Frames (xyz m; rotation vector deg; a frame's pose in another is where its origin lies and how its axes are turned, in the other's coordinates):
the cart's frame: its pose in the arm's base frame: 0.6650 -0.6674 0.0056 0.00 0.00 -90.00
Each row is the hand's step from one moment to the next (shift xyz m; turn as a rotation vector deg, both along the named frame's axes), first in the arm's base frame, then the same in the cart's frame.
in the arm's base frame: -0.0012 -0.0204 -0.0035 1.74 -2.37 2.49
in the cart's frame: 0.0204 -0.0012 -0.0035 2.37 1.74 2.49
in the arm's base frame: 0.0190 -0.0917 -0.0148 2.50 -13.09 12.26
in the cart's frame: 0.0917 0.0190 -0.0148 13.09 2.50 12.26
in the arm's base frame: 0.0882 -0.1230 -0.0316 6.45 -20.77 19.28
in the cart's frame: 0.1230 0.0882 -0.0316 20.77 6.45 19.28
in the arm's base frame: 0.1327 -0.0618 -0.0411 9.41 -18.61 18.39
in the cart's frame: 0.0618 0.1327 -0.0411 18.61 9.41 18.39
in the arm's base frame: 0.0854 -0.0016 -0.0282 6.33 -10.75 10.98
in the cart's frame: 0.0016 0.0854 -0.0282 10.75 6.33 10.98
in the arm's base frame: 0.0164 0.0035 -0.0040 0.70 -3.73 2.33
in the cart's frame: -0.0035 0.0164 -0.0040 3.73 0.70 2.33
